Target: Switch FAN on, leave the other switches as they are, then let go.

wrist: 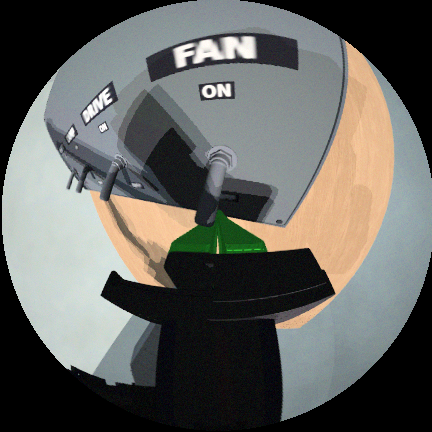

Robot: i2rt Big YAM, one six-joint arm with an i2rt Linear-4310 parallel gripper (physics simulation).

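Places are measured from the arm's base along level axes (x left, y down, z back), in centimetres.
Where they show: gripper, fingertip midpoint: [217, 214].
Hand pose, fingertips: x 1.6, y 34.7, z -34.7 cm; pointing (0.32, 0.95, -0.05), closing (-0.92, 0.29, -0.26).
Things, the pixels of their top centre, and the offset from my fingertips. "pt": a spot on its surface instead. Level surfaces: height alone.
- FAN switch, surface spot: [213, 185] pt dx +0.1, dy -4.3, dz -4.4 cm
- FAN label, middle of its top: [208, 43] dx +2.0, dy -5.8, dz -12.0 cm
- tag, surface spot: [216, 91] pt dx +1.5, dy -4.1, dz -9.7 cm
- DRIVE switch, surface spot: [110, 182] pt dx +11.4, dy -4.1, dz -1.4 cm
- LAMP label, middle of its top: [67, 135] dx +25.4, dy -5.8, dz -6.9 cm
- wooden table top, its level: dy +7.5 cm
- screw, middle of its top: [278, 221] dx -6.3, dy +0.8, dz -1.5 cm
The FAN switch [213, 185] is a grey toggle lever on the grey panel [300, 110], below the FAN label [215, 52] and its ON tag [216, 91]. The lever points down and out from the panel, away from ON; the OFF tag beneath is in dark shadow. My gripper [217, 214] is shut and empty. Its green fingertips are right at the lever's lower end, partly behind it in the view; whether they touch cannot be told. The DRIVE switch [110, 182] also points down, to the left.
Farther left on the panel are more levers, one under the LAMP label [70, 134]. A wooden table top [370, 150] shows below and right of the panel. The panel's lower right corner, with a screw [279, 221], is just right of the fingertips.
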